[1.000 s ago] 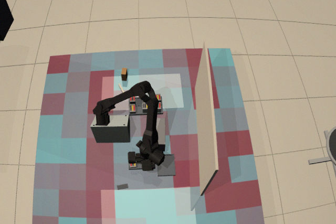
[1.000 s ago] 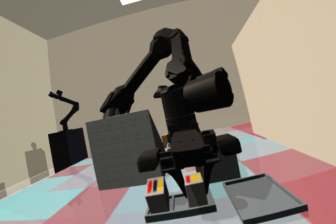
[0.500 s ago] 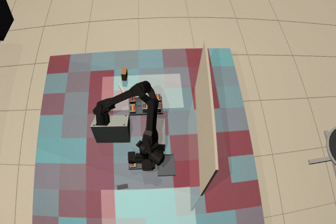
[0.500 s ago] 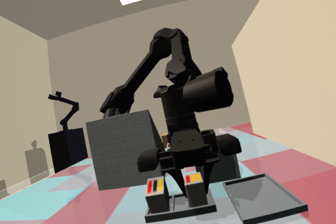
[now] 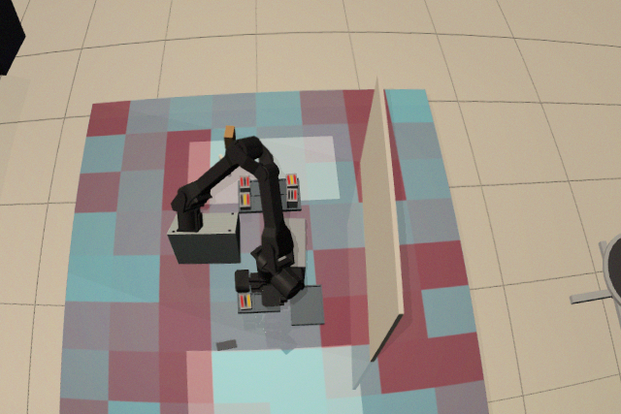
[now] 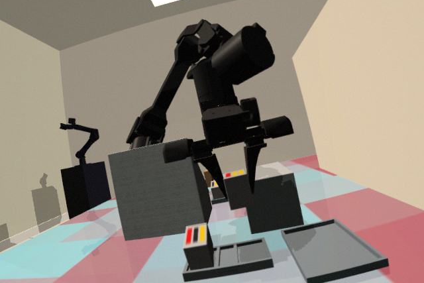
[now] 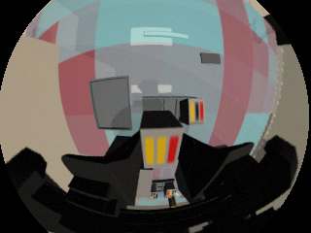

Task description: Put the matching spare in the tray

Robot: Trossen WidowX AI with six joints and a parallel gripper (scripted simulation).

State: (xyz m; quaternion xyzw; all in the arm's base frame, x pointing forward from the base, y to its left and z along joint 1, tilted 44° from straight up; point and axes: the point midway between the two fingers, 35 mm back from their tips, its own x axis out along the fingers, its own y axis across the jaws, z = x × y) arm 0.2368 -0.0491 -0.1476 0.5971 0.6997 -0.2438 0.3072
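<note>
Right now the tray is 11 cm ahead of my gripper tip and 9 cm below it. The rest, counted from my gripper tip: upright board (29 cm ahead, 18 cm to the left, 13 cm above).
</note>
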